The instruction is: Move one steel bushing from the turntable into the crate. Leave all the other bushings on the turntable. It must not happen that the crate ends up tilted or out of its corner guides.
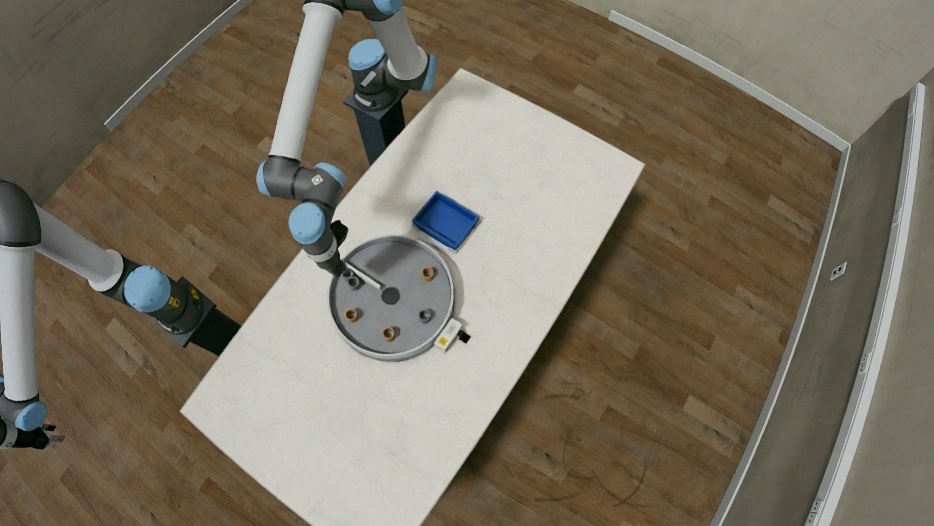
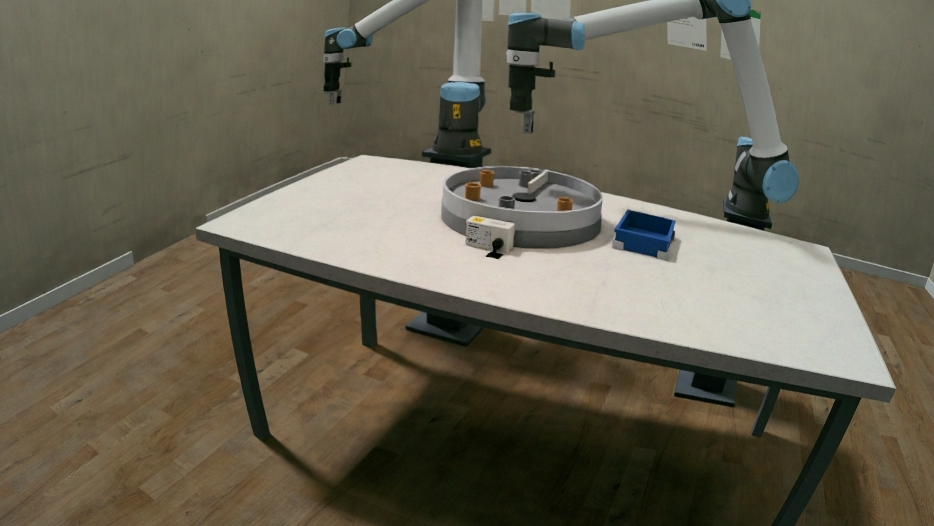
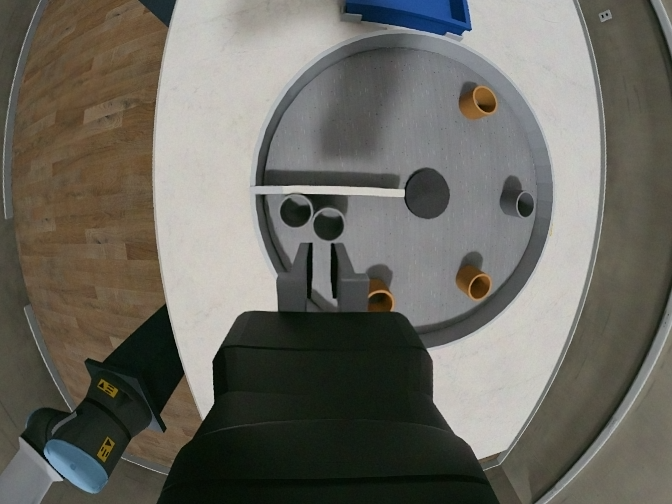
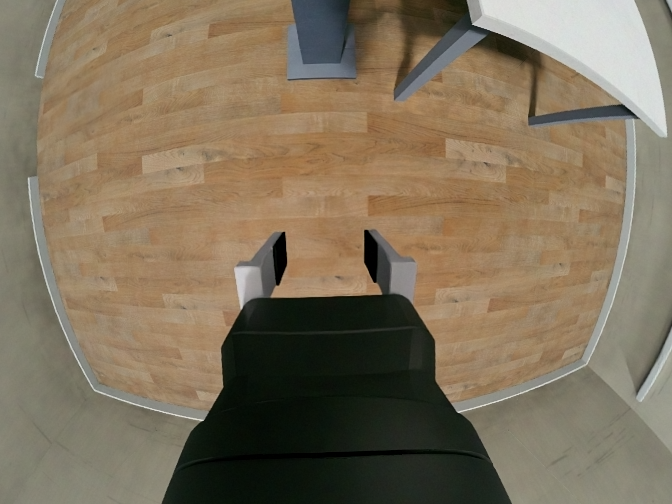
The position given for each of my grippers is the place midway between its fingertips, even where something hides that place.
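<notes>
Blue crate (image 1: 440, 214), (image 2: 651, 237); in image 4 the crate is out of frame. Turntable (image 2: 545, 198), (image 3: 389, 118). A steel bushing (image 3: 524, 208) is visible, as are an orange bushing (image 3: 487, 100) and another orange bushing (image 3: 481, 287). My left gripper (image 2: 528, 132), (image 3: 321, 259); my right gripper (image 4: 325, 246).
</notes>
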